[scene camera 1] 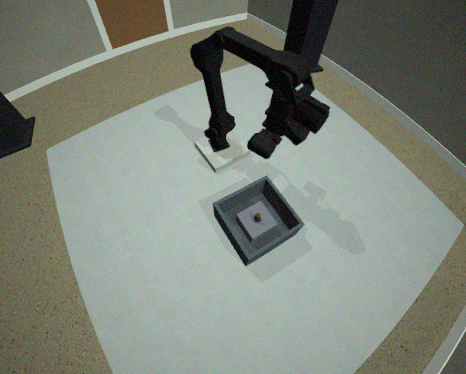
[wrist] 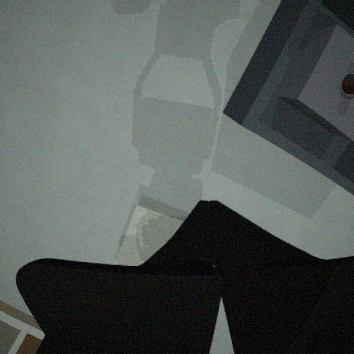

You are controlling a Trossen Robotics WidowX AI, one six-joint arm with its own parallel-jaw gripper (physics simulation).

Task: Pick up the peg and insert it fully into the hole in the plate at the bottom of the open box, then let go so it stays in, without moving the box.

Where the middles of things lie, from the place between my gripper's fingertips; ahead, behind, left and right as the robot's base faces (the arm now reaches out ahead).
Now: hand 15 cm short of the dark grey box [scene camera 1: 288,222], 10 cm to the left of it and 13 cm above it. Round my hand: light grey plate [scene camera 1: 253,230] (15 cm ahead, 10 cm to the right, 15 cm below).
